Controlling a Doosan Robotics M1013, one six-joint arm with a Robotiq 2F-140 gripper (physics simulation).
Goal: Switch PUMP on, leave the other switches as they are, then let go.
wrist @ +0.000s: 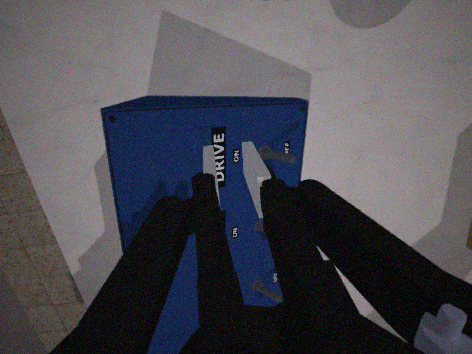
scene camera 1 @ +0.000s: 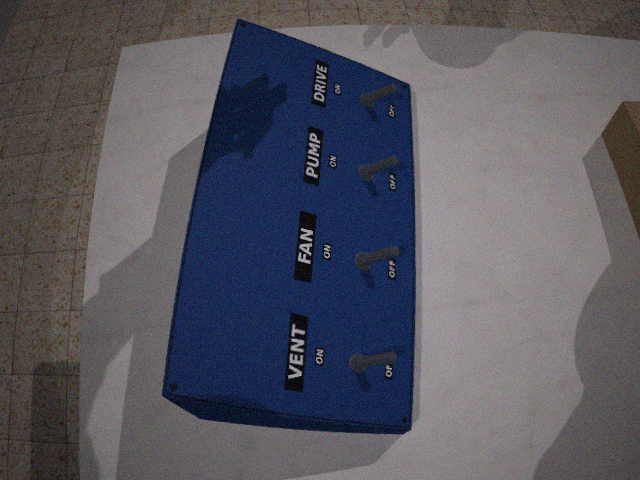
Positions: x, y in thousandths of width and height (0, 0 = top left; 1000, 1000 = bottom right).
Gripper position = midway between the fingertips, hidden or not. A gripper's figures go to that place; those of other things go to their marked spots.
Scene:
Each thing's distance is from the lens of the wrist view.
my gripper (wrist: 484, 453): 21 cm
blue switch panel (wrist: 327, 408): 32 cm

